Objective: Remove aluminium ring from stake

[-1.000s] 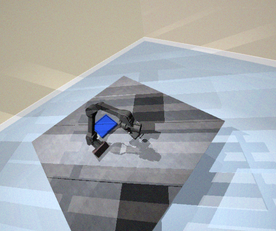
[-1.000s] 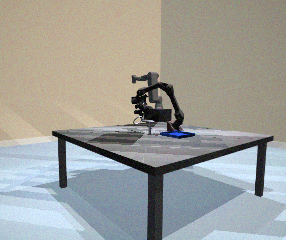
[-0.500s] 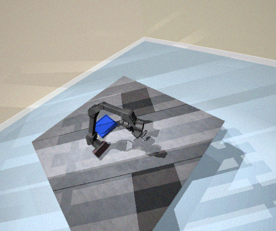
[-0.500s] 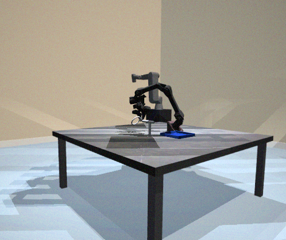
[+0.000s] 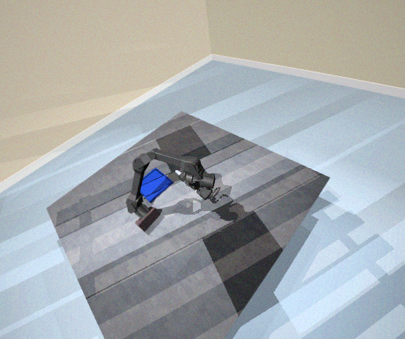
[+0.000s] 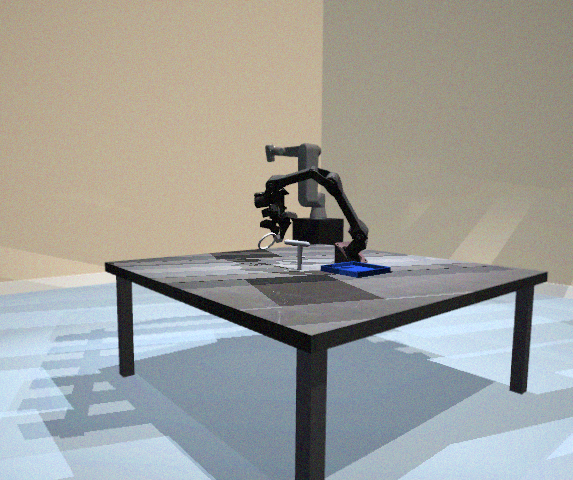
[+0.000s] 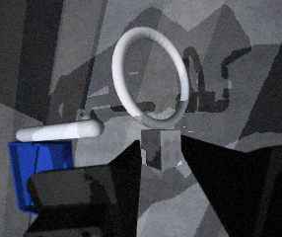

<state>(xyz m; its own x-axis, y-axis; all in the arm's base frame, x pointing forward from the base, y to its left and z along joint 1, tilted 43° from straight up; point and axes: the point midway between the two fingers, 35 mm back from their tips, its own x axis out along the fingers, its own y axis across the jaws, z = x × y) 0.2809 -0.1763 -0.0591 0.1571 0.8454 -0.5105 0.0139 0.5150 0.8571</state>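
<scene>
The blue tray is 110 mm behind my gripper tip, 320 mm to the left of it and 100 mm below it. From my gripper tip the other things lie so: aluminium ring (50 mm ahead).
</scene>
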